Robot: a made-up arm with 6 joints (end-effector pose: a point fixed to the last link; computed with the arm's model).
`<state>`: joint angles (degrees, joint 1 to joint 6).
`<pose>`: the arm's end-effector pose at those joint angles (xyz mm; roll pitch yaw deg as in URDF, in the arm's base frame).
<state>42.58 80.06 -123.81 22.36 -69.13 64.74</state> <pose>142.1 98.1 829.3 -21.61 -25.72 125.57</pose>
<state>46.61 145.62 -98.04 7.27 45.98 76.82</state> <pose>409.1 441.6 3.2 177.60 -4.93 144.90</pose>
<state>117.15 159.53 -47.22 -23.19 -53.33 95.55</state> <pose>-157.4 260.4 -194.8 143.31 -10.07 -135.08</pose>
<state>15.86 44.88 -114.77 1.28 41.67 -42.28</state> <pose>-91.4 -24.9 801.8 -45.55 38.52 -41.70</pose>
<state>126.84 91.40 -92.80 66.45 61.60 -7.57</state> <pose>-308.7 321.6 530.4 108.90 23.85 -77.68</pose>
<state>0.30 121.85 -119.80 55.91 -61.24 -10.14</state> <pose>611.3 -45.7 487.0 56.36 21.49 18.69</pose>
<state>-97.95 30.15 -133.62 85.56 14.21 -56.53</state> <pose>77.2 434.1 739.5 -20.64 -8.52 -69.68</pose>
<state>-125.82 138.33 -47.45 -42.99 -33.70 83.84</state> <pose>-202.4 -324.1 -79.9 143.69 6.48 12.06</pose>
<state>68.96 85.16 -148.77 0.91 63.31 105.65</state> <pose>66.1 174.6 834.0 84.49 -15.91 161.29</pose>
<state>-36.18 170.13 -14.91 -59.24 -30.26 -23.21</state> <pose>30.8 13.7 -104.5 131.49 9.88 -152.41</pose>
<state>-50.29 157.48 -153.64 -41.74 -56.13 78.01</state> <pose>498.0 -541.4 301.4 21.78 47.22 23.69</pose>
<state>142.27 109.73 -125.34 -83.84 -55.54 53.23</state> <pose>-445.2 274.6 617.9 -69.24 37.28 123.90</pose>
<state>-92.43 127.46 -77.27 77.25 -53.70 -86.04</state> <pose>-76.7 -558.4 128.4 -115.61 47.02 102.90</pose>
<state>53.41 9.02 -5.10 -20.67 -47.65 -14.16</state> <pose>23.2 60.8 318.5 -35.00 30.74 21.09</pose>
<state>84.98 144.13 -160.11 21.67 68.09 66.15</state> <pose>36.4 677.8 408.9 132.24 -2.87 -160.09</pose>
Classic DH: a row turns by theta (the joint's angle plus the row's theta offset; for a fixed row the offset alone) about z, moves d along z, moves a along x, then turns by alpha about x. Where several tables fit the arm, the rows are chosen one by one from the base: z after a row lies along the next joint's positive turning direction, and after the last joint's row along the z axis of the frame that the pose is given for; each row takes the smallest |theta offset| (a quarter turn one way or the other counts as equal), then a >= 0, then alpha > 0; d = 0 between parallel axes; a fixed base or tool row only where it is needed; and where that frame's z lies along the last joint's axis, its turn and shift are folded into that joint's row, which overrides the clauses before.
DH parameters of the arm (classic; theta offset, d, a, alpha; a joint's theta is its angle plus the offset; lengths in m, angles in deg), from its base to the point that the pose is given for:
joint 1: 0 0.131 0 -90
joint 2: 7.81 0 -0.3533 0
joint 3: 77.19 0 -0.031 90
joint 4: 0 0.3571 0 -90
joint 5: 0 0 -0.0001 90
joint 6: 0 0.0673 0 0

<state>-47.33 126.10 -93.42 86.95 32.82 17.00</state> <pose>450.3 -434.8 219.1 117.96 -27.48 65.43</pose>
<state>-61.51 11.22 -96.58 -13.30 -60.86 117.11</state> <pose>-190.7 379.7 635.4 -58.33 23.46 29.03</pose>
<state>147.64 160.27 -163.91 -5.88 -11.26 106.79</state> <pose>-640.4 404.2 311.2 69.84 -9.97 -117.50</pose>
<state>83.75 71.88 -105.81 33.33 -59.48 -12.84</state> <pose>52.5 186.5 786.2 27.81 -6.37 88.74</pose>
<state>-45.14 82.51 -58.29 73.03 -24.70 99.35</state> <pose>269.9 -309.5 383.7 127.92 -72.59 -15.76</pose>
